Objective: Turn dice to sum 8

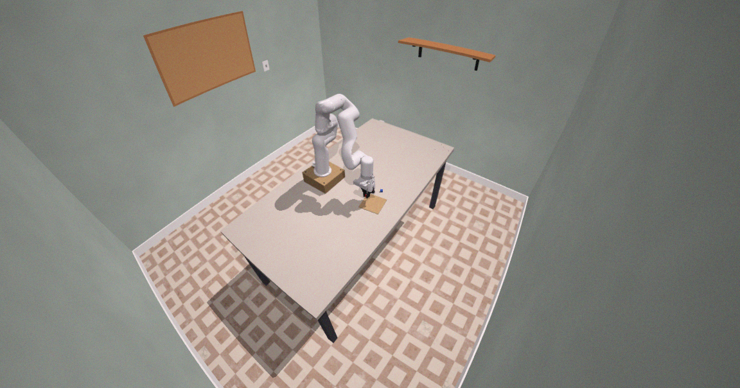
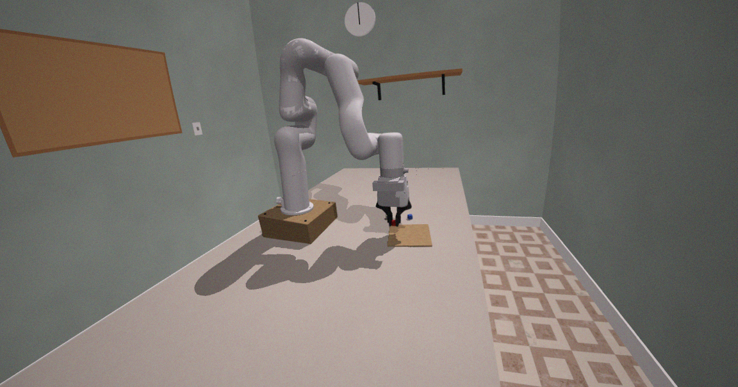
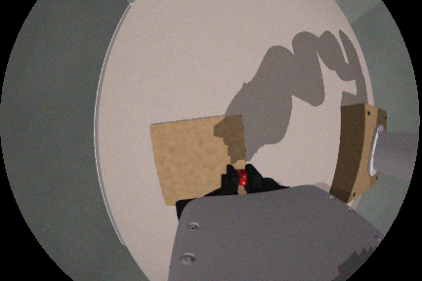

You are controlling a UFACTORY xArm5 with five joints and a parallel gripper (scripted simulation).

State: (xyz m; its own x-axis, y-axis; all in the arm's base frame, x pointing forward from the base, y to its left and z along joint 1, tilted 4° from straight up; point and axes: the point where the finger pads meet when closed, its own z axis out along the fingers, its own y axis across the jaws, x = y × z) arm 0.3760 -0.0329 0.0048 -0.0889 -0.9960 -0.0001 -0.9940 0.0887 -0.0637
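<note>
The tan mat lies 60 mm below my hand and 50 mm ahead of it. Round my hand: blue die 120 mm to the left, 50 mm below, 50 mm ahead; then white die 120 mm to the left, 50 mm below, 40 mm behind; then red die 10 mm below.
</note>
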